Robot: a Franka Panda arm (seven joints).
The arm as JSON. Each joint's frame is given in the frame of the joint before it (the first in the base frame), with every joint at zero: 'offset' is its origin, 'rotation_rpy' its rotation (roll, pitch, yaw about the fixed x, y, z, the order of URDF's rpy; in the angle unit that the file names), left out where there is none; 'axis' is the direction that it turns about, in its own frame. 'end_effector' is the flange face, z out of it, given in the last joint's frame.
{
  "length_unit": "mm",
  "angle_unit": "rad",
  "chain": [
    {
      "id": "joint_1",
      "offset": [
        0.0,
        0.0,
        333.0
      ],
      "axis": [
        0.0,
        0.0,
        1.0
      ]
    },
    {
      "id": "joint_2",
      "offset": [
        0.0,
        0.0,
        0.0
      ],
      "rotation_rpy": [
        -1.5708,
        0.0,
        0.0
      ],
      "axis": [
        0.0,
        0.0,
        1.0
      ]
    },
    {
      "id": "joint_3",
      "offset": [
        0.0,
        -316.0,
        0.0
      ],
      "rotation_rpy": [
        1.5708,
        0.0,
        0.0
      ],
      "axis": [
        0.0,
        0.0,
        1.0
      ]
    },
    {
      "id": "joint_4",
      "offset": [
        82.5,
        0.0,
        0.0
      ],
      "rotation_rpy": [
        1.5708,
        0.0,
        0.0
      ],
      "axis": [
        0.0,
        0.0,
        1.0
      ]
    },
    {
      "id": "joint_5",
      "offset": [
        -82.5,
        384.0,
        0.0
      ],
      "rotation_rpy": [
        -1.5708,
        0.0,
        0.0
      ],
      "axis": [
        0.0,
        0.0,
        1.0
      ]
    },
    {
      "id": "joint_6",
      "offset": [
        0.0,
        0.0,
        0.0
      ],
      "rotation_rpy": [
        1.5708,
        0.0,
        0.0
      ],
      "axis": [
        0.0,
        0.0,
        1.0
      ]
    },
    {
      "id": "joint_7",
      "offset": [
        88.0,
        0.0,
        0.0
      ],
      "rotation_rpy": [
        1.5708,
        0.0,
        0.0
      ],
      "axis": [
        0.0,
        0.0,
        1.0
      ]
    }
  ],
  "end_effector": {
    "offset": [
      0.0,
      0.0,
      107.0
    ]
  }
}
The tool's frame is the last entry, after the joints.
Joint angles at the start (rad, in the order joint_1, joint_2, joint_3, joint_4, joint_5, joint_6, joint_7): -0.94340, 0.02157, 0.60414, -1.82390, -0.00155, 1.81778, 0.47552
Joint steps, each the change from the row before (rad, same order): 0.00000, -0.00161, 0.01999, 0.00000, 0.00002, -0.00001, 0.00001; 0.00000, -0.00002, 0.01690, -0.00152, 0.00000, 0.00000, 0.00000; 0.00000, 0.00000, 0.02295, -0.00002, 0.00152, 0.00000, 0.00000; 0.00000, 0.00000, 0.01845, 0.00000, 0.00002, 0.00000, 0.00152; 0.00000, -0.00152, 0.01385, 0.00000, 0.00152, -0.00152, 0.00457; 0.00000, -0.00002, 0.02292, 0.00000, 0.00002, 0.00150, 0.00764; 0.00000, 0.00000, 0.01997, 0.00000, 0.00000, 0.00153, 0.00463; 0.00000, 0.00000, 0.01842, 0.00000, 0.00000, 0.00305, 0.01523; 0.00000, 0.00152, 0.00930, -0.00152, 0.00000, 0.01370, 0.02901; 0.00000, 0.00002, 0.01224, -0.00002, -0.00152, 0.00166, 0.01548; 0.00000, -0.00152, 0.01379, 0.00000, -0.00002, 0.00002, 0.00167
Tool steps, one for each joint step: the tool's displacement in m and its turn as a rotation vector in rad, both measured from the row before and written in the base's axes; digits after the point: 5 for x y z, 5 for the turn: 0.00346, 0.01087, 0.00088, -0.00104, -0.00128, 0.01997; 0.00272, 0.00912, -0.00060, 0.00065, 0.00116, 0.01691; 0.00374, 0.01248, 0.00015, 0.00168, -0.00077, 0.02254; 0.00277, 0.00999, 0.00013, 0.00021, -0.00028, 0.01692; 0.00166, 0.00792, 0.00063, 0.00064, 0.00008, 0.00889; 0.00316, 0.01249, 0.00029, -0.00024, -0.00168, 0.01525; 0.00255, 0.01093, 0.00027, -0.00019, -0.00171, 0.01532; 0.00233, 0.01009, 0.00039, -0.00062, -0.00300, 0.00315; 0.00237, 0.00469, -0.00009, -0.00110, -0.01075, -0.01989; 0.00132, 0.00665, 0.00022, -0.00159, -0.00132, -0.00286; 0.00106, 0.00791, 0.00072, -0.00110, -0.00110, 0.01212
